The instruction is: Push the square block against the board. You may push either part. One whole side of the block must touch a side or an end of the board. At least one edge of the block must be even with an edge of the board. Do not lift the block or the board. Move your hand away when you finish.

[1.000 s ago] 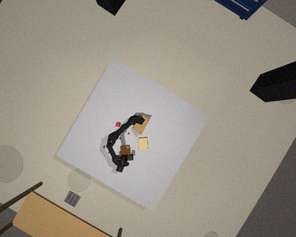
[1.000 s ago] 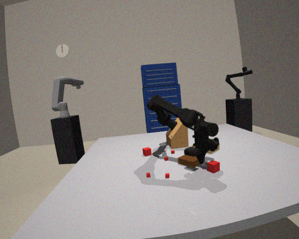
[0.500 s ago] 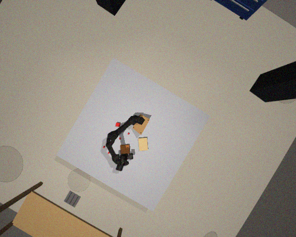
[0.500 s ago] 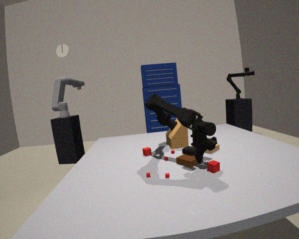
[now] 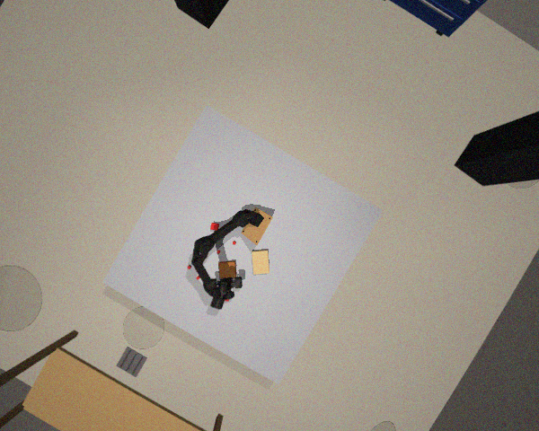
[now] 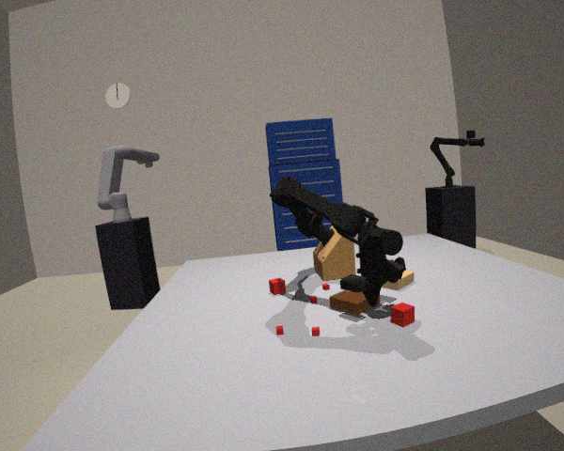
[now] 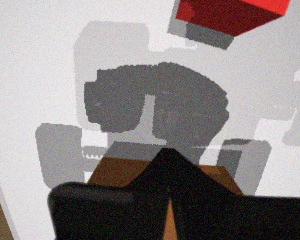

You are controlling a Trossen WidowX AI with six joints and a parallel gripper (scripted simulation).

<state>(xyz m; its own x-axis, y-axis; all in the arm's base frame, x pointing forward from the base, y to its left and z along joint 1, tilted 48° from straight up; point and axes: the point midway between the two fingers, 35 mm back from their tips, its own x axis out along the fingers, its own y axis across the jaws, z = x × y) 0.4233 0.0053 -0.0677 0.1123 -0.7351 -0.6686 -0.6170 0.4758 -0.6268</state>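
Right now the square block is 50 mm behind my gripper tip and 40 mm to the right of it. Also, from my gripper tip: board 210 mm behind, 100 mm to the left, 10 mm above.
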